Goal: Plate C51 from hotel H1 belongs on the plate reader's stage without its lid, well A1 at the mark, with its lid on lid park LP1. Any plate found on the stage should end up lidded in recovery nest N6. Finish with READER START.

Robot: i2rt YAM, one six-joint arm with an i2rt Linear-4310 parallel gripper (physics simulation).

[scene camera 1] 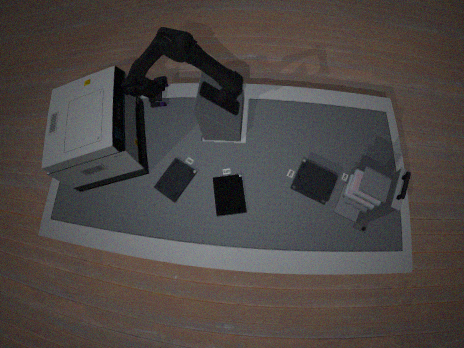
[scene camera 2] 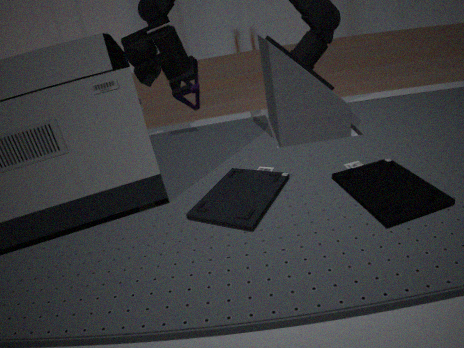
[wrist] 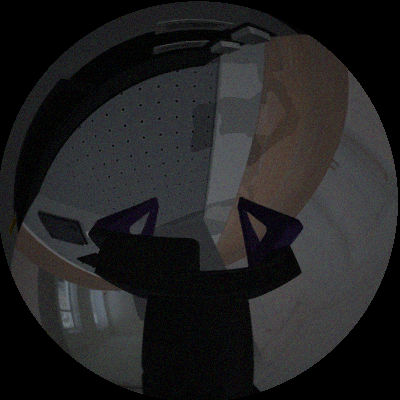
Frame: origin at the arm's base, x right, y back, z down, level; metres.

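Seen in the pictures: gripper, fingertip midpoint: (scene camera 1: pixel 166 96) (scene camera 2: pixel 196 99) (wrist: pixel 197 201); arm's base, origin of the base link: (scene camera 1: pixel 219 99) (scene camera 2: pixel 298 64).
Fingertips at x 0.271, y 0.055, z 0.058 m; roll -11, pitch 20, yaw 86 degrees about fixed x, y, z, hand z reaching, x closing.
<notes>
Pixels of each thing's middle, then the offset from my fingertips to it. "pt": a spot on its surface instead.
- plate reader, body centre: (scene camera 2: pixel 54 124) (scene camera 1: pixel 96 130) dy -0.228, dx +0.280, dz -0.058 m
- rack, body centre: (scene camera 1: pixel 314 181) dy -0.341, dx -0.690, dz +0.058 m
- black handle-like bar, surface spot: (scene camera 1: pixel 404 185) pt dy -0.437, dx -0.919, dz -0.252 m
My gripper (scene camera 1: pixel 158 103) (scene camera 2: pixel 189 96) (wrist: pixel 197 201) is open, with no object between its purple fingers. It hangs above the table's back edge, beside the plate reader (scene camera 1: pixel 80 120) (scene camera 2: pixel 75 120). The reader's stage and any plate on it cannot be made out. Pale plates (scene camera 1: pixel 356 182) are stacked in a rack at the right in scene camera 1; their labels are unreadable. Three dark flat nests or parks lie on the table: one near the reader (scene camera 1: pixel 176 179) (scene camera 2: pixel 240 197), a blacker one (scene camera 1: pixel 230 196) (scene camera 2: pixel 392 192), and one beside the rack (scene camera 1: pixel 315 181). Their small tags cannot be read.
The arm's grey wedge-shaped base (scene camera 1: pixel 220 120) (scene camera 2: pixel 310 112) stands at the table's back edge, right of the gripper. A black handle-like bar (scene camera 1: pixel 404 185) is at the far right. Two small pale blocks (wrist: pixel 251 34) (wrist: pixel 226 47) show near the reader's dark edge in the wrist view.
</notes>
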